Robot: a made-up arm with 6 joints. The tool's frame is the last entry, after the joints.
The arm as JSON. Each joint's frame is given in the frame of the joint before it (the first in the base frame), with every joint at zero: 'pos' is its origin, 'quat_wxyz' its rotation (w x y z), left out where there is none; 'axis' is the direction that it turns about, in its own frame. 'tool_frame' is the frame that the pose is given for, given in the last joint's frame.
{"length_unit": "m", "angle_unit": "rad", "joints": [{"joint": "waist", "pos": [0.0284, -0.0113, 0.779], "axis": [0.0, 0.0, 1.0]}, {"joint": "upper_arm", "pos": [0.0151, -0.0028, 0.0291], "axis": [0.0, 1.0, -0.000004]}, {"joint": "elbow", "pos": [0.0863, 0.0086, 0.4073], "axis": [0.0, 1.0, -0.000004]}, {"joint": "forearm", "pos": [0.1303, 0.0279, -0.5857], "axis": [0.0, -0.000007, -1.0]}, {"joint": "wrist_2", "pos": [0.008, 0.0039, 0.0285], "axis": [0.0, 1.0, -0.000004]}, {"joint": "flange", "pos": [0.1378, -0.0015, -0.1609], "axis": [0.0, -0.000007, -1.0]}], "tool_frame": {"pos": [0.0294, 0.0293, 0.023], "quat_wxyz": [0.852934, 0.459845, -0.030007, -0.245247]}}
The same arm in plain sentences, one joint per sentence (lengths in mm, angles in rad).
The arm has six revolute joints in a row. What follows holds with every joint at zero, and every direction is one of the base frame's.
The first joint sits 28.4 mm along +x and 11.3 mm along -y and 779 mm along +z from the base frame's origin and rotates about +z.
The second joint sits 15.1 mm along +x and 2.8 mm along -y and 29.1 mm along +z from the first joint and rotates about +y.
The third joint sits 86.3 mm along +x and 8.6 mm along +y and 407.3 mm along +z from the second joint and rotates about +y.
The fourth joint sits 130.3 mm along +x and 27.9 mm along +y and 585.7 mm along -z from the third joint and rotates about -z.
The fifth joint sits 8 mm along +x and 3.9 mm along +y and 28.5 mm along +z from the fourth joint and rotates about +y.
The sixth joint sits 137.8 mm along +x and 1.5 mm along -y and 160.9 mm along -z from the fifth joint and rotates about -z.
The tool frame, which is the frame that the pose is given for, sits 29.4 mm along +x and 29.3 mm along +y and 23 mm along +z from the sixth joint; its axes are the base frame's turned by roll 0.9469, pitch 0.1753 and yaw -0.47 rad (as in URDF: about the fixed x, then y, then z).

